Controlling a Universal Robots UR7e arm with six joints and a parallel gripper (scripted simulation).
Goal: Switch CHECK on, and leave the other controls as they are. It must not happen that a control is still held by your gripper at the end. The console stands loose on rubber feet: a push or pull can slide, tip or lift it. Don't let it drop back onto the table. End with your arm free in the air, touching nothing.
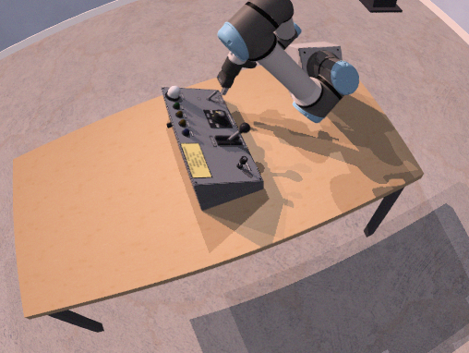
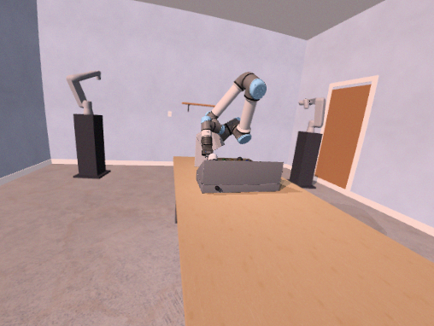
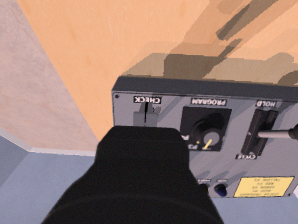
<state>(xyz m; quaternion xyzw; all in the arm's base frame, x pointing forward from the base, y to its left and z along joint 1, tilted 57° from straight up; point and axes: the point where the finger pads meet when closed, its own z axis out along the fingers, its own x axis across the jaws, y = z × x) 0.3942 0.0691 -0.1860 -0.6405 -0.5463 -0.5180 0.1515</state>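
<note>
My hand is 60 mm short of the check toggle, 10 mm to the right of it and 10 mm above it. From my hand the other things lie so: rotary selector: 120 mm to the left, 60 mm ahead; then black-ball lever: 240 mm to the left, 10 mm above; then grey console: 190 mm to the left, 70 mm ahead, 20 mm below.
</note>
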